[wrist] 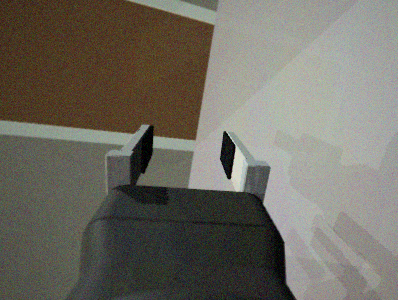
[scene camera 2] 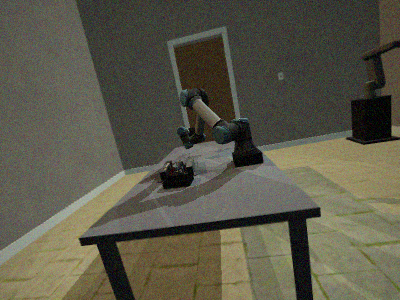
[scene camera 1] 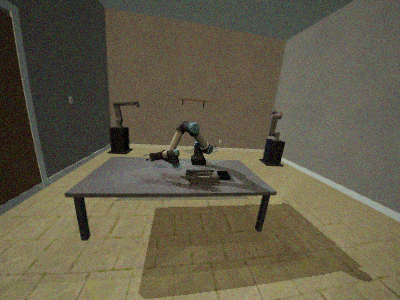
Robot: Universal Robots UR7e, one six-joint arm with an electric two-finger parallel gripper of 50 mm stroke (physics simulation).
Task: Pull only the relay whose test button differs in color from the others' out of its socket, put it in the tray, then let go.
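Pixels of known places: gripper, fingertip midpoint: (wrist: 187, 142) (scene camera 2: 194, 134) (scene camera 1: 145, 157); arm's base, origin of the base link: (scene camera 2: 245, 152) (scene camera 1: 197, 157).
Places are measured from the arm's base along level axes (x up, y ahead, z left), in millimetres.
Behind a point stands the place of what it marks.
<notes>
The row of relays in their sockets (scene camera 1: 200, 173) (scene camera 2: 175, 166) stands on the table, small and grainy; single relays and test button colours cannot be told apart. The black tray (scene camera 1: 223, 175) {y 390, x -61, z 276 mm} (scene camera 2: 178, 181) {y 394, x -30, z 325 mm} is right beside the row's right end in the first scene view, and in front of it in the second. My gripper (scene camera 1: 148, 156) {y 465, x 124, z -565 mm} (wrist: 187, 142) {y 465, x 124, z -565 mm} is open, with nothing between its fingers. It points left, away from the relays, above the left part of the table in the first scene view. In the second scene view the fingers cannot be made out.
The arm's base (scene camera 1: 198, 158) {y 74, x 18, z 2 mm} (scene camera 2: 248, 157) {y -11, x -13, z 96 mm} stands on the table (scene camera 1: 100, 182) {y 674, x -65, z -903 mm} (scene camera 2: 235, 205) {y 79, x -64, z 587 mm} behind the relay row. Other arms on black pedestals (scene camera 1: 119, 140) (scene camera 1: 274, 151) (scene camera 2: 371, 119) stand away from the table. In the wrist view the table (wrist: 280, 100) {y 427, x -64, z -726 mm} and a brown door (wrist: 100, 70) show beyond the fingers.
</notes>
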